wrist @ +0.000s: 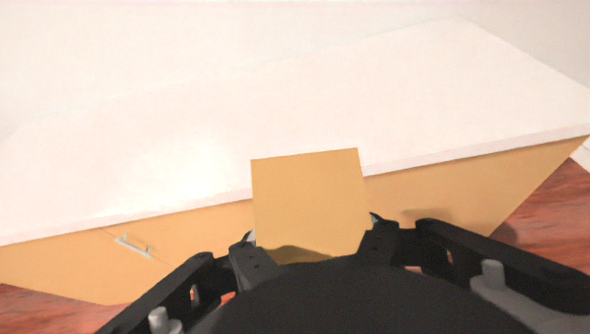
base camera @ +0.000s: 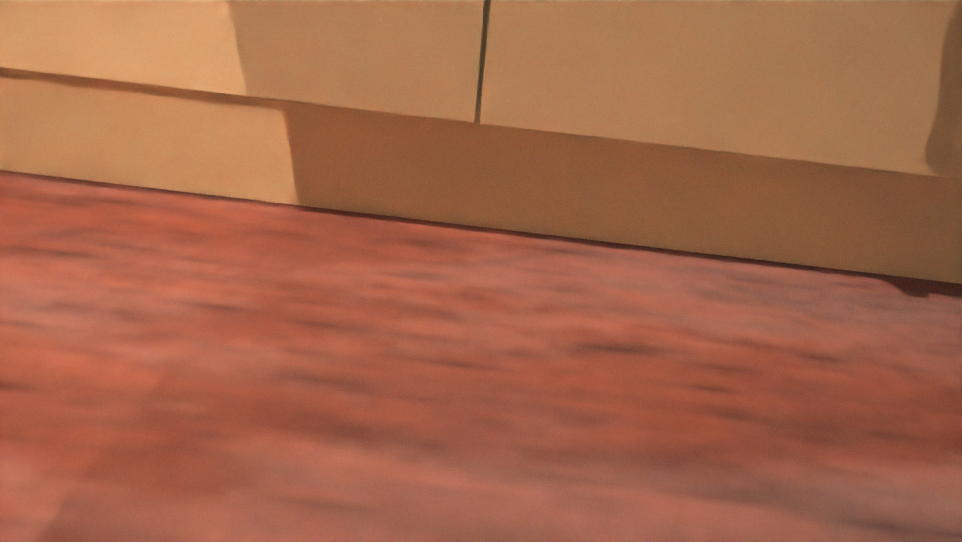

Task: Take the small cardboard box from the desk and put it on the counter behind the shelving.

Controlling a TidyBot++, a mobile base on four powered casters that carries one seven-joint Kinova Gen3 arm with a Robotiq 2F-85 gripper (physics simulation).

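Places are measured from the arm's base along level axes (x ahead, y left, z up), in metres.
Where they show: gripper, fingertip midpoint: (wrist: pixel 311 228).
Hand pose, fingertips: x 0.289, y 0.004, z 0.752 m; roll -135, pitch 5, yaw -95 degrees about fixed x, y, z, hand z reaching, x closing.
Note:
Each offset is from my fingertips to the top centre of the thing. "spot": to the spot under its first point. Level surfaces: height alone.
The small cardboard box @(dz +0.063, dx -0.013, dy -0.001 m) (wrist: pixel 309 202) is a plain tan block in the lower middle of the wrist view. My gripper (wrist: pixel 311 228) is shut on it, with one black finger at each side. The counter @(dz -0.238 m) (wrist: pixel 320 100) has a white top over tan cabinet fronts. In the wrist view the box overlaps the counter's front edge; its height above the top cannot be told. In the base view the counter's tan cabinet front @(spot: dz -0.942, dx +0.239, dy -0.207 m) (base camera: pixel 706 87) runs across the upper part. The desk and the shelving do not show in these views.
A metal handle (wrist: pixel 133 246) sticks out from the cabinet front at the left. A pale wall (wrist: pixel 150 35) stands behind the counter. The red-brown wood floor @(dz -1.148 m) (base camera: pixel 471 377) (wrist: pixel 560 215) lies in front of the cabinet and past its right end.

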